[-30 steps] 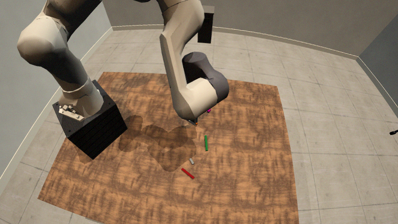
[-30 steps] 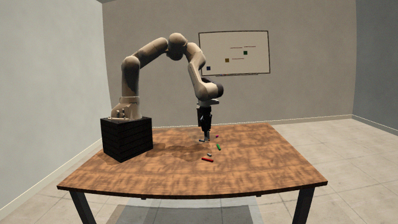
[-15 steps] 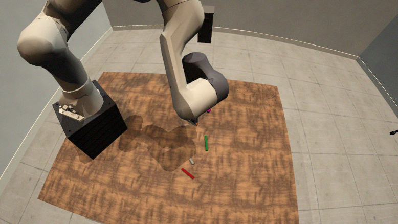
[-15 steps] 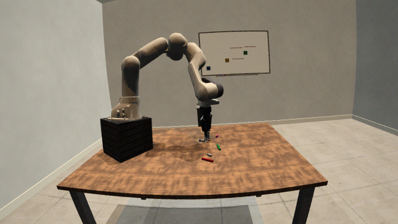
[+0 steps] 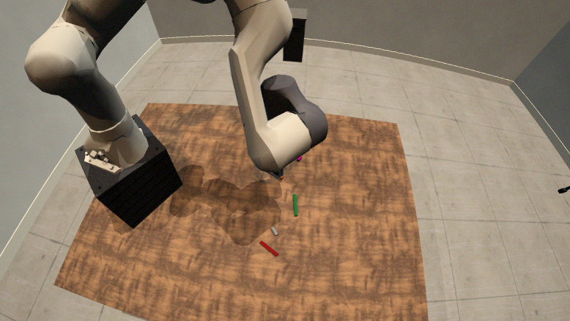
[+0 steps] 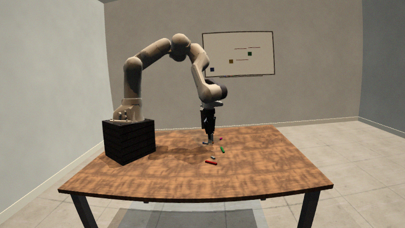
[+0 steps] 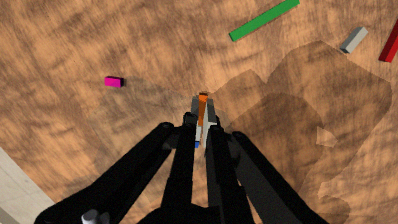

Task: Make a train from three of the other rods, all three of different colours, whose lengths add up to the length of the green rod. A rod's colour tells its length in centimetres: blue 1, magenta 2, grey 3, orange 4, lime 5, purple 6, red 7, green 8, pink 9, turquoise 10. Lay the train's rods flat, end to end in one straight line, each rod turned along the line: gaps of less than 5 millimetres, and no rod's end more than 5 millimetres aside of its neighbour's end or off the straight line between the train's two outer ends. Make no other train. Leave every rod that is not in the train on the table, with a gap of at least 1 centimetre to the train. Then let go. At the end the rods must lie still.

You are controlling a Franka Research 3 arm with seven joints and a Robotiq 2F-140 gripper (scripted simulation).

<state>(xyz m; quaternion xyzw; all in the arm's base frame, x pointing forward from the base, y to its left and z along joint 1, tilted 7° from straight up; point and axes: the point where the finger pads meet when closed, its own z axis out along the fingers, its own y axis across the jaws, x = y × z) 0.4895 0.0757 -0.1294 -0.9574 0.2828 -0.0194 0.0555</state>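
Right now the orange rod is 3 cm below my hand. The rest, counted from my hand: magenta rod: 7 cm ahead, 9 cm to the left, 4 cm below; then green rod: 7 cm ahead, 10 cm to the right, 4 cm below; then blue rod: 5 cm behind, 3 cm to the left, 4 cm below.
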